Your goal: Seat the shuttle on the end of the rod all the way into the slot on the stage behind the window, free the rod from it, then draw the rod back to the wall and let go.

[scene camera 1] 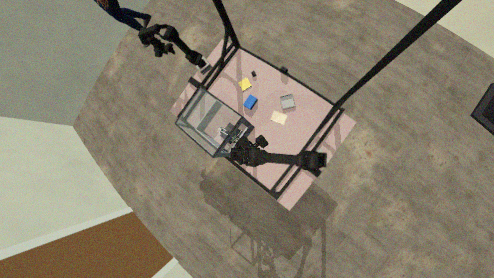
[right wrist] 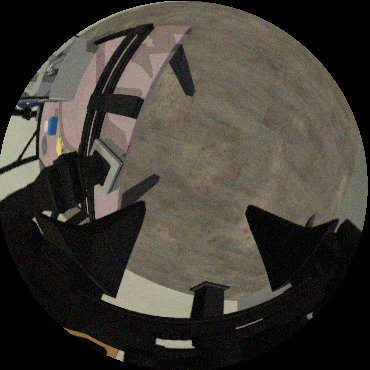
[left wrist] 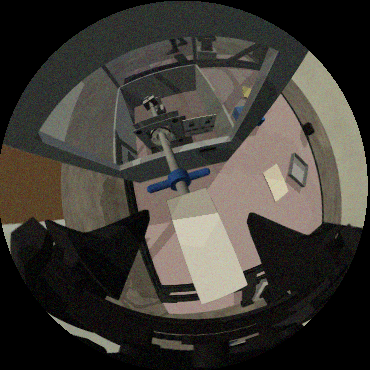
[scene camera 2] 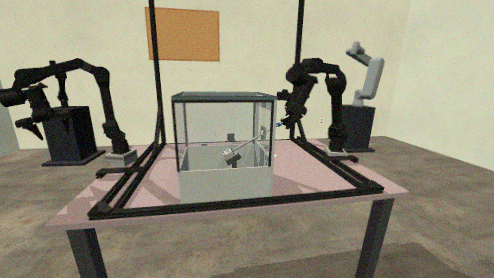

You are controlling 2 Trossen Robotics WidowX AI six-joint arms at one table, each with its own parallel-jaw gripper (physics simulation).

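A pale rod runs through the side wall of the glass-windowed case. Its outer end carries a blue crossbar and a long cream grip. At its inner end a small light shuttle is at a dark grey block on a post, which looks like the stage; whether it sits in the slot cannot be told. My left gripper is open around the grip's line, fingers apart from it on both sides. My right gripper is open and empty, beyond the table edge.
A blue block, a yellow piece, a cream piece and a grey tray lie on the pink table. Black frame rails edge the table. The case's dark top rim is close to the left wrist.
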